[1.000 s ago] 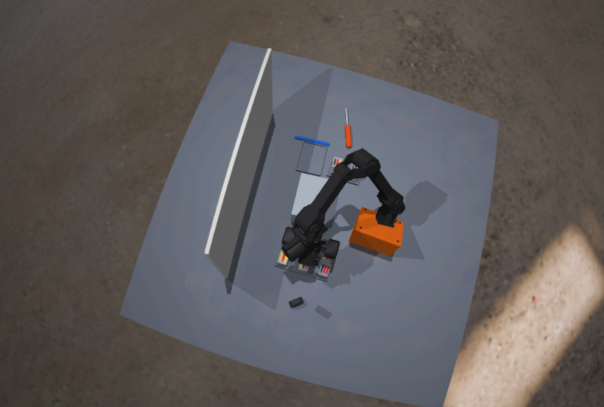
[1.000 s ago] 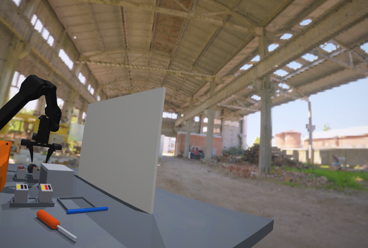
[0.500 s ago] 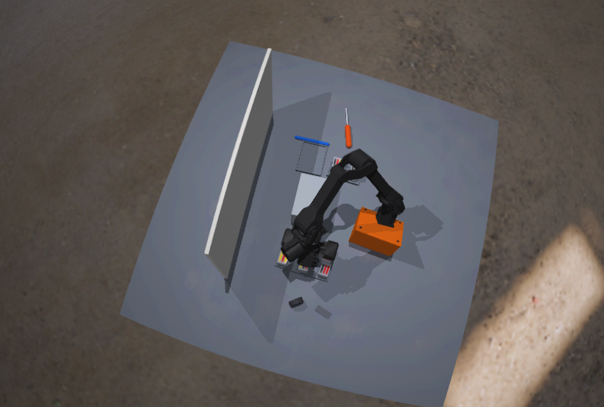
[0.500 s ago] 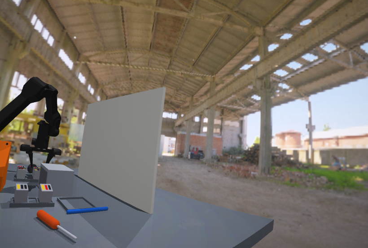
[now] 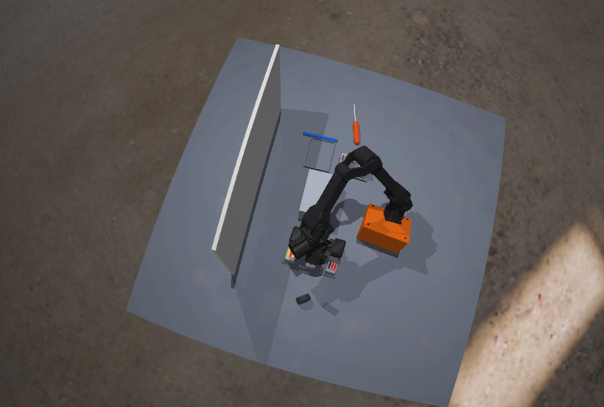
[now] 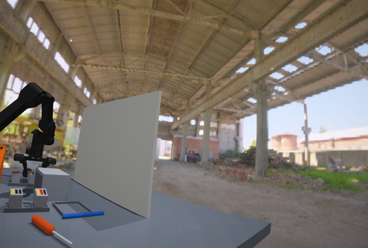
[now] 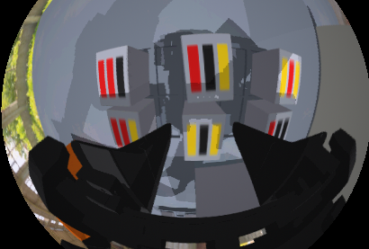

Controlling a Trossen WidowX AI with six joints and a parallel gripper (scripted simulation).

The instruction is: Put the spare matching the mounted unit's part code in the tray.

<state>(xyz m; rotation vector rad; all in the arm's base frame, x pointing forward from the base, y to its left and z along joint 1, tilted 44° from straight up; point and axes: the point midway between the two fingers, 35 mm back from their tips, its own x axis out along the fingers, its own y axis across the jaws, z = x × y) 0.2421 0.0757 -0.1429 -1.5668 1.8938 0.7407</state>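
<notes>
Now: gripper tip 1 cm below the grey spare. From my gripper tip the other things lie so: white panel: 27 cm ahead, 19 cm to the right, 19 cm above; then blue pen: 8 cm ahead, 44 cm to the right, 3 cm below; then dark tray: 6 cm ahead, 37 cm to the right, 3 cm below.
</notes>
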